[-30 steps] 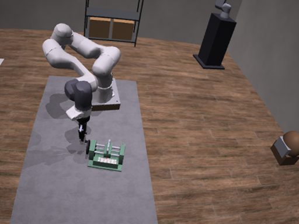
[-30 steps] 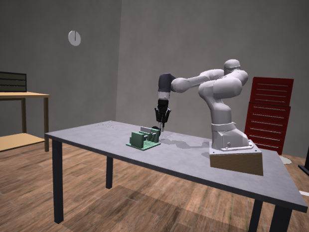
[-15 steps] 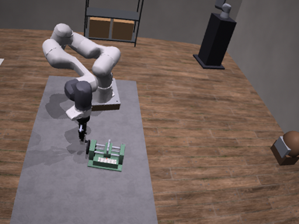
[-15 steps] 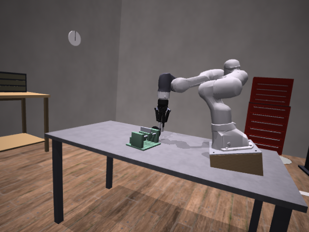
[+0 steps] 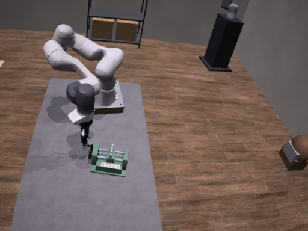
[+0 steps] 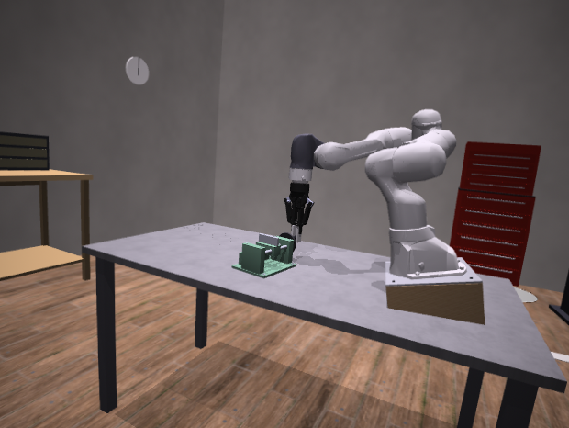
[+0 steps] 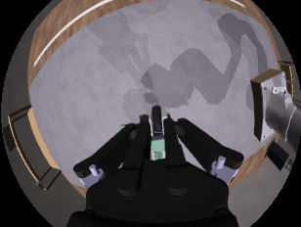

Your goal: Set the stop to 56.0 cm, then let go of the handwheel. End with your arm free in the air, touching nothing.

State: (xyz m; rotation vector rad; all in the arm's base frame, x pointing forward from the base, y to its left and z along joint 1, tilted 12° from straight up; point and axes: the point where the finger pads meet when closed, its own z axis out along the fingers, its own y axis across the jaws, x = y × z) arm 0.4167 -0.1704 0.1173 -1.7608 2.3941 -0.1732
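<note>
Right now my hand is 2 cm to the right of the black handwheel, 2 cm above it and 1 cm short of it. Round my hand: stop carriage (14 cm to the left, 8 cm ahead, 2 cm below).
</note>
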